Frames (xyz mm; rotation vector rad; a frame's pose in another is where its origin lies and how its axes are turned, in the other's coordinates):
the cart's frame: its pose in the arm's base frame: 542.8 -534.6 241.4 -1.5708 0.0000 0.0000
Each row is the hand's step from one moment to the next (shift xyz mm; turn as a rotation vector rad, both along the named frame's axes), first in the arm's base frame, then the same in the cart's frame.
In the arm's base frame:
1: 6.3 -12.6 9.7 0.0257 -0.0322 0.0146
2: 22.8 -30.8 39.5 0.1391 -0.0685 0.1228
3: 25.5 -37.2 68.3 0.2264 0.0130 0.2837
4: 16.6 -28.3 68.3 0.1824 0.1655 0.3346
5: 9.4 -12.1 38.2 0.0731 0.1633 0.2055
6: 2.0 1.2 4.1 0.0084 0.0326 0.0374
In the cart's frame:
1: 6.3 -9.7 -12.6 0.0257 -0.0146 -0.0322
2: 22.8 -39.5 -30.8 0.1391 -0.1228 -0.0685
3: 25.5 -68.3 -37.2 0.2264 -0.2837 0.0130
4: 16.6 -68.3 -28.3 0.1824 -0.3346 0.1655
5: 9.4 -38.2 -12.1 0.0731 -0.2055 0.1633
6: 2.0 -4.1 1.2 0.0084 -0.0374 0.0326

